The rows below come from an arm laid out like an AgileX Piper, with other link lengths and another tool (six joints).
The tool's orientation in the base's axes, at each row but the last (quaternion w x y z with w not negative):
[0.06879 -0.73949 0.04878 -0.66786]
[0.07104 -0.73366 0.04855 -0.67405]
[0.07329 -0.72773 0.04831 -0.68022]
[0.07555 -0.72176 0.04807 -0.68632]
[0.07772 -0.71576 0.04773 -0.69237]
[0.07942 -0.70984 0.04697 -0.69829]
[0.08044 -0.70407 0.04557 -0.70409]
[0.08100 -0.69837 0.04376 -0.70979]
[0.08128 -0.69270 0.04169 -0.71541]
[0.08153 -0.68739 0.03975 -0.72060]
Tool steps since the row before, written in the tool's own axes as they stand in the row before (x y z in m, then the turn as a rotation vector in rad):
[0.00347 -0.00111 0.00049 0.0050 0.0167 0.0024]
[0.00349 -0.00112 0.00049 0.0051 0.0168 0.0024]
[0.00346 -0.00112 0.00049 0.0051 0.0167 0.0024]
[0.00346 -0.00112 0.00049 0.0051 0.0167 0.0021]
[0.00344 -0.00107 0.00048 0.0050 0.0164 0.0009]
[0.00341 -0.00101 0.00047 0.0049 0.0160 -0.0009]
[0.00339 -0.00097 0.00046 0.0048 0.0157 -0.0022]
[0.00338 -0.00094 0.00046 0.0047 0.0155 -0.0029]
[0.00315 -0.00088 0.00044 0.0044 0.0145 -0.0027]
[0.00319 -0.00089 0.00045 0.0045 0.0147 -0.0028]
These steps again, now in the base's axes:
[0.00082 0.00054 0.00354 0.0032 -0.0172 0.0019]
[0.00076 0.00054 0.00358 0.0032 -0.0173 0.0020]
[0.00070 0.00053 0.00356 0.0032 -0.0172 0.0020]
[0.00064 0.00052 0.00358 0.0029 -0.0172 0.0020]
[0.00056 0.00047 0.00356 0.0017 -0.0170 0.0020]
[0.00049 0.00041 0.00353 -0.0001 -0.0166 0.0020]
[0.00043 0.00037 0.00351 -0.0014 -0.0164 0.0019]
[0.00037 0.00035 0.00350 -0.0021 -0.0162 0.0018]
[0.00030 0.00034 0.00327 -0.0020 -0.0152 0.0017]
[0.00026 0.00035 0.00331 -0.0021 -0.0154 0.0018]

